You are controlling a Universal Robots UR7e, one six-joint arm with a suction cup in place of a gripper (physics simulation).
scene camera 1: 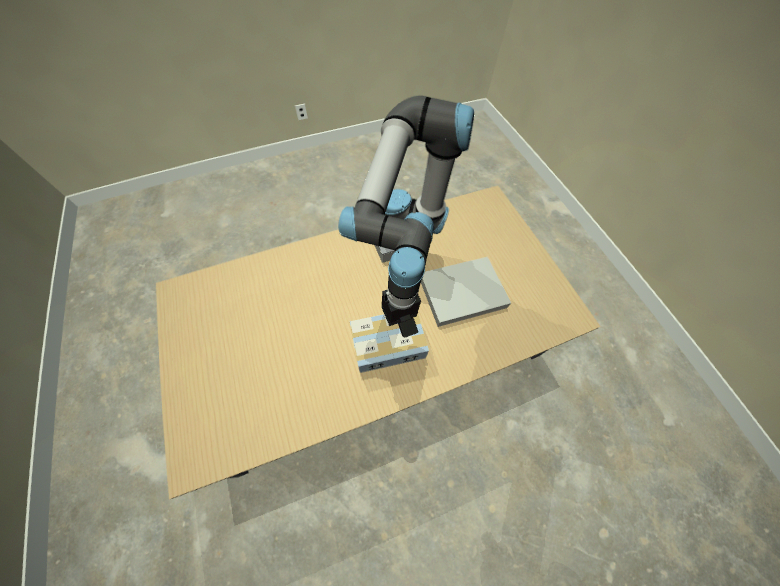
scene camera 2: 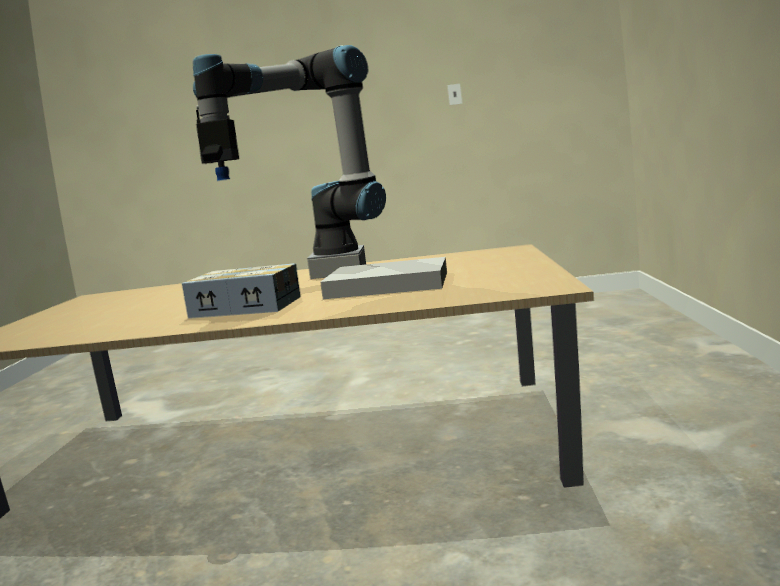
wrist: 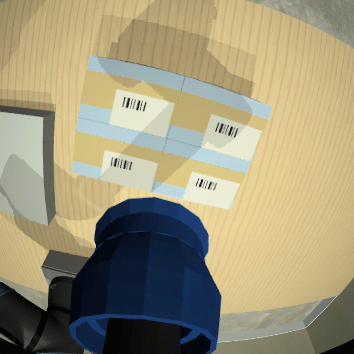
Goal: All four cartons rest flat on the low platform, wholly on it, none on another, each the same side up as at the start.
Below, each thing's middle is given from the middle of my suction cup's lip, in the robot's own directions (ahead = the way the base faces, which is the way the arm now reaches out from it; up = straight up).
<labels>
The low grey platform (scene camera 1: 469, 289) lies 38 cm to the left of my suction cup, 34 cm below it and 14 cm behind it.
</labels>
